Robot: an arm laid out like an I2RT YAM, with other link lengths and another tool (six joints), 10 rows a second.
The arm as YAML. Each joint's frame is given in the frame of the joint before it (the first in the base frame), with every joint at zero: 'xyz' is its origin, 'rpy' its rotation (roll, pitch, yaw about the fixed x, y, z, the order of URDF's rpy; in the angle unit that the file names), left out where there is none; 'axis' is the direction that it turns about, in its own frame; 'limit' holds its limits. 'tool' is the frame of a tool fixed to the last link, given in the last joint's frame.
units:
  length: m
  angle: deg
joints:
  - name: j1
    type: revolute
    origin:
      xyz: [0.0, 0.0, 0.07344]
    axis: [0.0, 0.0, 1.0]
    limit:
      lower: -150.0
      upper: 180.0
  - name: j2
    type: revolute
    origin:
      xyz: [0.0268, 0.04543, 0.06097]
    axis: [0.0, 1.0, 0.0]
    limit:
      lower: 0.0
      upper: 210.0
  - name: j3
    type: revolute
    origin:
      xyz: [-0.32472, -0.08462, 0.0]
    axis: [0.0, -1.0, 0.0]
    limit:
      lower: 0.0
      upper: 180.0
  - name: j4
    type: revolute
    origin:
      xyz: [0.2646, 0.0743, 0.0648]
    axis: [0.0, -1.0, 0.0]
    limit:
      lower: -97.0
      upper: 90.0
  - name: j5
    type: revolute
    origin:
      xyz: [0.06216, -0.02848, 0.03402]
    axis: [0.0, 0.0, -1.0]
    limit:
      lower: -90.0
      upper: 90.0
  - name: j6
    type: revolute
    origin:
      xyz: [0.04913, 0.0, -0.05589]
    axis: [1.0, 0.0, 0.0]
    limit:
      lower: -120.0
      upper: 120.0
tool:
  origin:
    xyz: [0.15, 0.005, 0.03]
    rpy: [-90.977, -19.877, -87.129]
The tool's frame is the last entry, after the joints.
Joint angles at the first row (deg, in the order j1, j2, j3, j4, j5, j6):
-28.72, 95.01, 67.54, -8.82, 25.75, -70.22
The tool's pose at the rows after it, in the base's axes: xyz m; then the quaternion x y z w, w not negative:
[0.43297, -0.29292, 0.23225, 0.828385, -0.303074, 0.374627, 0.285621]
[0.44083, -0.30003, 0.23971, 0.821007, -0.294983, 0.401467, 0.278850]
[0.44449, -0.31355, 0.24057, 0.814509, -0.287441, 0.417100, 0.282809]
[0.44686, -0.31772, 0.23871, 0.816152, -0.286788, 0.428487, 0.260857]
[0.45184, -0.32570, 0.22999, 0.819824, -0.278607, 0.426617, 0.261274]
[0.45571, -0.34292, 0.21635, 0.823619, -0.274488, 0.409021, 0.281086]
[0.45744, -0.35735, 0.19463, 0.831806, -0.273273, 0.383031, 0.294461]
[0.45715, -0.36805, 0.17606, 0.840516, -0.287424, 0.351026, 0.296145]
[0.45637, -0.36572, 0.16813, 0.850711, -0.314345, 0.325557, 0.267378]
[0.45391, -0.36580, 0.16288, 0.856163, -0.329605, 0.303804, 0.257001]
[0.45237, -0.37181, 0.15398, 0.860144, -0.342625, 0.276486, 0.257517]
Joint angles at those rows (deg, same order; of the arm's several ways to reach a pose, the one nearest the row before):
-29.31, 94.79, 66.87, -6.33, 22.99, -71.93
-30.64, 95.05, 66.53, -2.42, 20.10, -73.08
-32.40, 96.09, 66.11, 1.59, 18.12, -74.90
-34.06, 96.62, 66.16, 2.39, 14.20, -74.32
-34.89, 98.55, 66.70, 3.74, 13.03, -75.63
-35.55, 101.85, 68.55, 4.39, 14.57, -77.85
-36.08, 105.41, 70.20, 4.20, 16.12, -79.46
-36.30, 108.61, 73.25, 0.65, 18.00, -78.64
-36.34, 110.09, 77.08, -6.76, 17.43, -74.52
-36.34, 111.23, 79.70, -11.54, 17.84, -72.51
-36.38, 113.57, 83.14, -15.94, 19.34, -71.25

